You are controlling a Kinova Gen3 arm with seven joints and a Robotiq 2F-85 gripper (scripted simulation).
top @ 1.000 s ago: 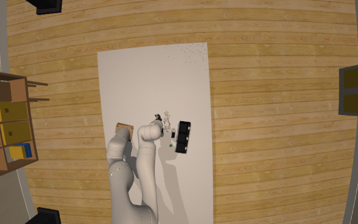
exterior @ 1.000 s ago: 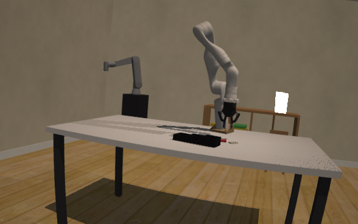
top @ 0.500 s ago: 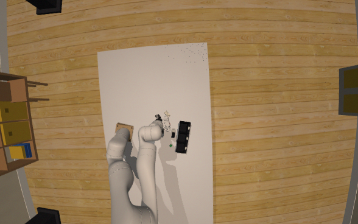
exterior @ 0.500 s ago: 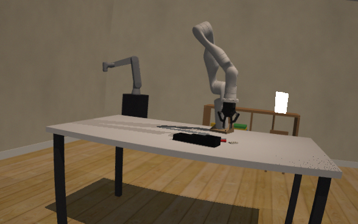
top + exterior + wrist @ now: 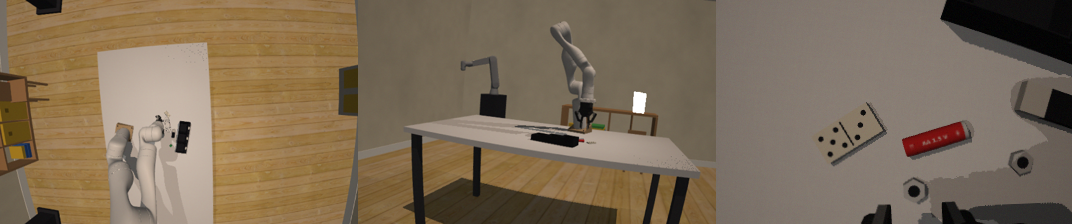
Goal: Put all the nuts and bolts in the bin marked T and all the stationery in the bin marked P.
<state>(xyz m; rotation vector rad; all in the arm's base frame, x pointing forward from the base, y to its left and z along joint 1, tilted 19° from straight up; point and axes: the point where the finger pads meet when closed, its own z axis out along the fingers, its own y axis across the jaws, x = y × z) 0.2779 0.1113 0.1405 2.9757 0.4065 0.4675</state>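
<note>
The red battery is 40 mm ahead of my hand, 10 mm to the right of it and 80 mm below it. The rest, counted from my hand: black double bin (160 mm ahead, 120 mm to the right, 70 mm below); then domino (30 mm ahead, 60 mm to the left, 80 mm below); then black eraser (90 mm ahead, 90 mm to the right, 80 mm below).
</note>
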